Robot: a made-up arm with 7 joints.
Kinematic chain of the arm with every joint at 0, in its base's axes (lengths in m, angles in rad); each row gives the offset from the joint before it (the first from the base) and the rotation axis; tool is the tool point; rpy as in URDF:
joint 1: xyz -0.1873 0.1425 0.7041 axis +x
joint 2: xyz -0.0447 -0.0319 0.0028 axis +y
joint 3: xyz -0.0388 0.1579 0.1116 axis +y
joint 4: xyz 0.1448 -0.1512 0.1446 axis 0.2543 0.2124 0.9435
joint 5: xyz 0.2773 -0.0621 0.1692 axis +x
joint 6: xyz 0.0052 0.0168 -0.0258 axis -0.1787 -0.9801 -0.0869
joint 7: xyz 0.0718 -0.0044 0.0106 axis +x
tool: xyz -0.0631 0.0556 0.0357 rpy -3.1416 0 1.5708
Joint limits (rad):
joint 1: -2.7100..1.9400
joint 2: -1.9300..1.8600
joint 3: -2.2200..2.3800
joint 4: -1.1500..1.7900
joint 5: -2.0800..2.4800
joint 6: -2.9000..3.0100
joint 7: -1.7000..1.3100
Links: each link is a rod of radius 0.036 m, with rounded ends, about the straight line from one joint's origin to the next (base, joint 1, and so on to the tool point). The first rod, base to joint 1, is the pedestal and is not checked.
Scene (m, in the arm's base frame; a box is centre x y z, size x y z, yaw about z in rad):
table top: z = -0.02
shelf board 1: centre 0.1 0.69 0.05 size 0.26 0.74 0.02 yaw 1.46
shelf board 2: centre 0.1 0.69 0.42 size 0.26 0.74 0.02 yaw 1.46
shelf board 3: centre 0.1 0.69 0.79 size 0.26 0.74 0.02 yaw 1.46
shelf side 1: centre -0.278 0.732 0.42 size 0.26 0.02 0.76 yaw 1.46
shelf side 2: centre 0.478 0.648 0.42 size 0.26 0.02 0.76 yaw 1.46
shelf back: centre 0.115 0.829 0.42 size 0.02 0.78 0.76 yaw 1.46
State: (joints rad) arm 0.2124 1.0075 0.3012 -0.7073 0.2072 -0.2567 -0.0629
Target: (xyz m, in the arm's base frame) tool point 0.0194 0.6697 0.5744
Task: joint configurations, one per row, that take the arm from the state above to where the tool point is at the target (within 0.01 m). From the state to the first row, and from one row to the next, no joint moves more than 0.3 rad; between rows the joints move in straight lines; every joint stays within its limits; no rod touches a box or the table.
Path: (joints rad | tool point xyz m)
1: 0.4914 0.9898 0.3322 -0.6649 0.0951 -0.1298 -0.2028 | 0.2975 0.0923 0.4830
2: 0.7705 0.9721 0.3632 -0.6225 -0.0170 -0.0028 -0.3428 | 0.2735 0.1739 0.4718
3: 1.0495 0.9544 0.3942 -0.5800 -0.1291 0.1241 -0.4827 | 0.2485 0.2525 0.4857
4: 1.3285 0.9367 0.4252 -0.5376 -0.2412 0.2511 -0.6226 | 0.2242 0.3220 0.5213
5: 1.6076 0.9190 0.4562 -0.4952 -0.3533 0.3780 -0.7625 | 0.2022 0.3782 0.5746
6: 1.8866 0.9013 0.4872 -0.4528 -0.4653 0.5050 -0.9025 | 0.1839 0.4180 0.6420
7: 1.7868 1.1181 0.4331 -0.3956 -0.2625 0.2828 -0.6646 | 0.1592 0.4760 0.6663
8: 1.6870 1.3349 0.3790 -0.3383 -0.0596 0.0606 -0.4267 | 0.1304 0.5409 0.6645
9: 1.5872 1.5516 0.3249 -0.2811 0.1432 -0.1617 -0.1889 | 0.0875 0.6093 0.6329
10: 1.4874 1.7684 0.2707 -0.2239 0.3461 -0.3839 0.0490 | 0.0194 0.6697 0.5744

